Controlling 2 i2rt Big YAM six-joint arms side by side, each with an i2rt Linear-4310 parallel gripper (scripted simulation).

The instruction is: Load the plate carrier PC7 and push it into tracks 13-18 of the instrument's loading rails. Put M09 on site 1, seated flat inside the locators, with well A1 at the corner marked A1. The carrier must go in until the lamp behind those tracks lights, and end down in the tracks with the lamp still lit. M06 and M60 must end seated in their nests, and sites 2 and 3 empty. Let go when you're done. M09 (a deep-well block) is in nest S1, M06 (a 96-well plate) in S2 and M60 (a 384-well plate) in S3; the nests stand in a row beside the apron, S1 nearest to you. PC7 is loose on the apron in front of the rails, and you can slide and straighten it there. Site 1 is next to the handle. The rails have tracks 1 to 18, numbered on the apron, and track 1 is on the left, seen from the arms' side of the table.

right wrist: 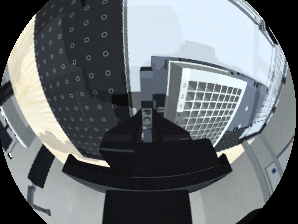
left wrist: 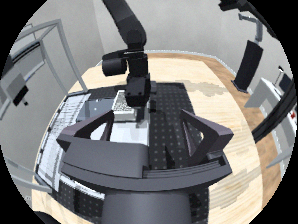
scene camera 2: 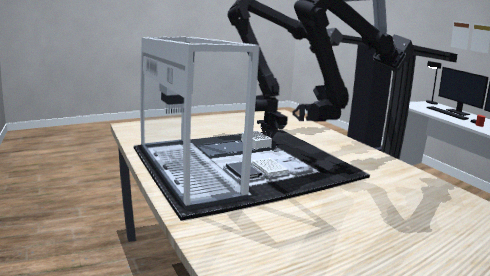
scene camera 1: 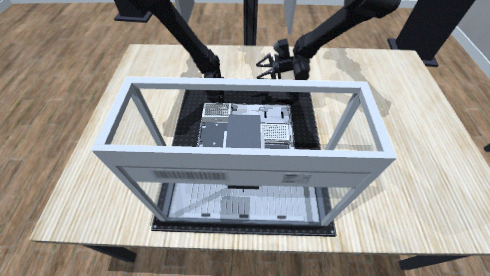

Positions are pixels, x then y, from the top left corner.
Labels:
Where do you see a carrier PC7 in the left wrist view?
At 92,107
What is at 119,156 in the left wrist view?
My left gripper.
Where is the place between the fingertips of my right gripper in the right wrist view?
147,112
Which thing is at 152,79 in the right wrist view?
A carrier PC7.

